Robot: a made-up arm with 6 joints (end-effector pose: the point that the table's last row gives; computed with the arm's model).
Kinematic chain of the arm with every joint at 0, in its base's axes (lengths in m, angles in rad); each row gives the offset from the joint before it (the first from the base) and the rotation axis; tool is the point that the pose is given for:
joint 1: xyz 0 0 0.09 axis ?
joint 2: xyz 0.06 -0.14 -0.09 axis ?
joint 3: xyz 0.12 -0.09 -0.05 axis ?
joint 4: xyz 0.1 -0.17 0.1 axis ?
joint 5: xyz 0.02 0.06 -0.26 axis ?
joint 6: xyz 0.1 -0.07 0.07 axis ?
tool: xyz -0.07 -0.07 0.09
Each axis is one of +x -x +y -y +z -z.
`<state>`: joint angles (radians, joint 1 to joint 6).
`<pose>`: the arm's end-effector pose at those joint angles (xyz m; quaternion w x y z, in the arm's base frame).
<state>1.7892 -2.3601 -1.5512 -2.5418 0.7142 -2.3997</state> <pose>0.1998 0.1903 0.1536 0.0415 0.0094 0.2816 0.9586</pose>
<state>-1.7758 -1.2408 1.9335 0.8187 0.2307 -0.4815</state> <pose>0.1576 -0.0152 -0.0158 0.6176 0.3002 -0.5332 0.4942</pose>
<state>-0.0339 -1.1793 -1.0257 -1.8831 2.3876 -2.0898</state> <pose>0.1358 -0.1083 0.0196 0.3146 0.3770 -0.0155 0.8710</pose>
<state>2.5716 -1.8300 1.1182 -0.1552 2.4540 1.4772</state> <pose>0.1517 -0.0472 -0.2636 0.0010 0.5982 -0.5047 0.6224</pose>
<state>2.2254 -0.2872 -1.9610 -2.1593 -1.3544 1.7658</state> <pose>-0.1164 -0.1176 0.0712 0.2530 -0.3952 -0.8604 0.1989</pose>
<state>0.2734 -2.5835 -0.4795 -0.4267 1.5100 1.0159</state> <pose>-0.1789 0.0979 -0.1158 0.3885 -0.6908 -0.4292 0.4333</pose>
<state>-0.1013 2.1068 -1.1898 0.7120 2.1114 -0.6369</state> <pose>-0.3359 -0.1760 -0.0885 0.0816 0.1940 -0.9018 0.3774</pose>
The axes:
joint 1: +z
joint 2: -z
joint 3: +z
joint 4: -y
joint 5: -x
joint 6: +y

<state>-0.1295 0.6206 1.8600 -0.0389 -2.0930 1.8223</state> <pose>0.3301 -0.0813 -0.3973 0.1008 -0.2506 -0.6277 -0.7301</pose>
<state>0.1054 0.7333 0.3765 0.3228 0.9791 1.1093</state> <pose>0.3746 -0.3881 0.0587 0.7701 -0.3095 0.3800 -0.4084</pose>
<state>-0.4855 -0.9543 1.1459 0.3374 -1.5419 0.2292</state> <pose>0.4096 0.1334 -0.2987 0.3545 0.4906 0.4565 0.6521</pose>
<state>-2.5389 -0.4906 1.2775 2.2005 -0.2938 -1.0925</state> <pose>-0.2285 -0.3783 0.2056 0.0404 0.2555 0.9608 -0.0995</pose>
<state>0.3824 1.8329 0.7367 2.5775 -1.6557 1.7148</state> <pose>-0.0123 -0.4946 0.5138 0.7917 -0.4743 -0.1250 0.3643</pose>
